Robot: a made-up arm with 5 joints.
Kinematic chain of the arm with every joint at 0, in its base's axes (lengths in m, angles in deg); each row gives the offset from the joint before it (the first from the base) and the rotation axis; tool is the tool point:
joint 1: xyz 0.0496 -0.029 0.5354 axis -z
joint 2: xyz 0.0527 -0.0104 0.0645 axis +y
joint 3: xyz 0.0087 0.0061 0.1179 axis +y
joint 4: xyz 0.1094 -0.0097 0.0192 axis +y
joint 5: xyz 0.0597 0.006 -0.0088 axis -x
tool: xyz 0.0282 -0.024 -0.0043
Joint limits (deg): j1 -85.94..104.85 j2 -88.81..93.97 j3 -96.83..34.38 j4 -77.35..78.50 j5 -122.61..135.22
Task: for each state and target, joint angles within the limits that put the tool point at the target. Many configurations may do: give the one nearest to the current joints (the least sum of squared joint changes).
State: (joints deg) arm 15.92 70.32 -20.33 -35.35 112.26
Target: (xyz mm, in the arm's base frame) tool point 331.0 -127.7 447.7
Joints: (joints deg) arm 18.77 88.84 -16.90 -29.78 112.20
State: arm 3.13 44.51 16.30 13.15 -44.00
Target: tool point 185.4 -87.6 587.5
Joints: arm 15.21 4.84 26.68 57.65 -47.82
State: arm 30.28 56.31 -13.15 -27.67 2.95
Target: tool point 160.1 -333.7 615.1
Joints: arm 64.36 40.37 -6.22 -26.33 3.55
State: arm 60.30 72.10 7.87 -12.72 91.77
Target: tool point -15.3 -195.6 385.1
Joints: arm 104.85 93.43 8.35 -11.10 70.58
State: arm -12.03 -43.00 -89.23 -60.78 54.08
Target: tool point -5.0 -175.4 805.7
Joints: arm -59.52 -32.94 -81.16 -55.25 48.23
